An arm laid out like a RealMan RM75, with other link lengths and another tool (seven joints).
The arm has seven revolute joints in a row. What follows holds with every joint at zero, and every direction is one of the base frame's.
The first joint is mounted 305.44 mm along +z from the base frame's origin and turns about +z.
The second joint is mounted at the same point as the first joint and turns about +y.
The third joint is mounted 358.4 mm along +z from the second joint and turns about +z.
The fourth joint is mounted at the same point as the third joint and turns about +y.
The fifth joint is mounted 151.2 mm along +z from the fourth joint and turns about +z.
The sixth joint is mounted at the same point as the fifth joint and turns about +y.
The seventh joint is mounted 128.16 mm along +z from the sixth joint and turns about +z.
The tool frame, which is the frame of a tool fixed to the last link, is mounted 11 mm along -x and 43 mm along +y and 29 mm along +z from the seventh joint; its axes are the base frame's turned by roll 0, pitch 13 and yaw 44.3 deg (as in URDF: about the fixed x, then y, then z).
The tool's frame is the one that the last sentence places.
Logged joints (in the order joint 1, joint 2, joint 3, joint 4, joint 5, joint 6, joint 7), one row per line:
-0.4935, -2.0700, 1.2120, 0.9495, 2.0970, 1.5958, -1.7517
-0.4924, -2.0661, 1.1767, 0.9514, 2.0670, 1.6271, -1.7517
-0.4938, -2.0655, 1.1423, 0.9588, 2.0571, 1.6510, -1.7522
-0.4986, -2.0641, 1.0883, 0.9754, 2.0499, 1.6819, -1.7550
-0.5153, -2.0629, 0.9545, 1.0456, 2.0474, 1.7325, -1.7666
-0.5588, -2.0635, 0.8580, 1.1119, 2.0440, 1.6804, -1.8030
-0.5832, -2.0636, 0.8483, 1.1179, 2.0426, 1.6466, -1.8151
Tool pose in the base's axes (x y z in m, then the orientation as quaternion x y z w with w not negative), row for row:
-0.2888, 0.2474, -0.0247, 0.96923, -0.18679, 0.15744, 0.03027
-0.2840, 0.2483, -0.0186, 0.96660, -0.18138, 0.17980, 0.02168
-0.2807, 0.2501, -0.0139, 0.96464, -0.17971, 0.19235, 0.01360
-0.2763, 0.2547, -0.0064, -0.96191, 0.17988, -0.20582, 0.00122
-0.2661, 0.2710, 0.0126, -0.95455, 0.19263, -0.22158, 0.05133
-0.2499, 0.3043, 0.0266, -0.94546, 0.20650, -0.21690, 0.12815
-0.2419, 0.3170, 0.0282, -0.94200, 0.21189, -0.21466, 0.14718
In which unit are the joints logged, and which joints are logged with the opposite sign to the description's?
The joints are logged in radians. Opposite sign: none.
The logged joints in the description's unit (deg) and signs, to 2 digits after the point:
-28.28, -118.60, 69.44, 54.40, 120.15, 91.43, -100.37
-28.21, -118.38, 67.42, 54.51, 118.43, 93.23, -100.37
-28.29, -118.34, 65.45, 54.94, 117.86, 94.60, -100.39
-28.57, -118.26, 62.35, 55.89, 117.45, 96.37, -100.55
-29.52, -118.20, 54.69, 59.91, 117.31, 99.26, -101.22
-32.02, -118.23, 49.16, 63.71, 117.11, 96.28, -103.30
-33.41, -118.24, 48.60, 64.05, 117.03, 94.34, -104.00

